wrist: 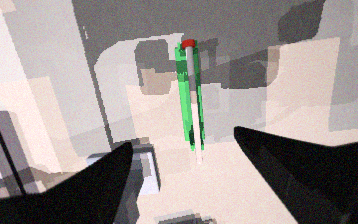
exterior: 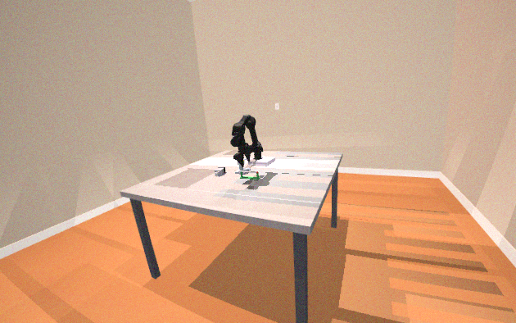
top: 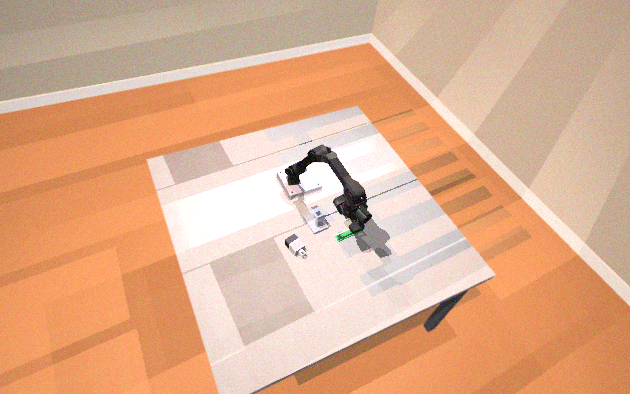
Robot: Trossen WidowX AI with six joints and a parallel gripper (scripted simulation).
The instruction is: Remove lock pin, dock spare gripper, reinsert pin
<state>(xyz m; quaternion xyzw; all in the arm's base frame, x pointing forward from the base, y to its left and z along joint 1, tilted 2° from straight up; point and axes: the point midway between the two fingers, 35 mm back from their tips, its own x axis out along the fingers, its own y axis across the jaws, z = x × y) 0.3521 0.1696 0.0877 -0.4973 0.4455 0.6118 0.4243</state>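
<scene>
Now: the spare gripper 240 mm to the right of my gripper tip, 70 mm below it and 40 mm ahead of it. From my gripper tip the other things lie so: mount (110 mm to the right, 80 mm behind, 40 mm below); then green pin holder (70 mm below, 30 mm to the left, 10 mm ahead).
</scene>
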